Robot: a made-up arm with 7 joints.
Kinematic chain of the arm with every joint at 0, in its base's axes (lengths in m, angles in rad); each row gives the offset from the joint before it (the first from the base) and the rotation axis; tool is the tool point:
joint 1: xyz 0 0 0.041 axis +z
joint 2: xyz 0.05 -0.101 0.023 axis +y
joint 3: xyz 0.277 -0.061 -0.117 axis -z
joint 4: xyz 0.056 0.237 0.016 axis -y
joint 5: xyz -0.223 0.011 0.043 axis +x
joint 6: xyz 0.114 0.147 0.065 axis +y
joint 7: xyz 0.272 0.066 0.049 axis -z
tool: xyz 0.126 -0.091 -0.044
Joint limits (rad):
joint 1: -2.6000..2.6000
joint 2: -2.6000..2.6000
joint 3: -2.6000..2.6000
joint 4: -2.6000..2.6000
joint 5: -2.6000..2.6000
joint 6: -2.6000..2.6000
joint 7: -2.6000..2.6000
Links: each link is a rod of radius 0.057 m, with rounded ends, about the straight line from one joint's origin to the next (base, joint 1, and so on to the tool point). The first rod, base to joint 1, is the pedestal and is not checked.
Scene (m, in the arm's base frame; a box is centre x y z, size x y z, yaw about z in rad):
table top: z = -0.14
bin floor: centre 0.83 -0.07 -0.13 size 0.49 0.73 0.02 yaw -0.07
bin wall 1: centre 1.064 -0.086 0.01 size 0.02 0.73 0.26 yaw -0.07
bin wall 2: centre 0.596 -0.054 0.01 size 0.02 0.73 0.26 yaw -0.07
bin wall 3: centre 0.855 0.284 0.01 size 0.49 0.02 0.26 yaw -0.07
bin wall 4: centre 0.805 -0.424 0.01 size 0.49 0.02 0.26 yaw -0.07
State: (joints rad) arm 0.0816 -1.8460 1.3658 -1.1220 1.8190 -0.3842 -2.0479
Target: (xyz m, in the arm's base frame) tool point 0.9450 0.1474 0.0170
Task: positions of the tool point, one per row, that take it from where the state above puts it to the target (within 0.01 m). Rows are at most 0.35 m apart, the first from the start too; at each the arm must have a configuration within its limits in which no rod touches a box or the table.
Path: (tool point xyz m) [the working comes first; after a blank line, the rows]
Joints at the target: 0.6440 -0.4526 1.1993 -1.7447 1.2442 -0.0393 -1.8079
Straight joint move there: clear.

1: 0.3130 -0.5658 0.4892
2: 0.5538 -0.4625 0.4875
3: 0.7689 -0.2898 0.4051
4: 0.9106 -0.0726 0.2420
5: 0.9450 0.1474 0.0170

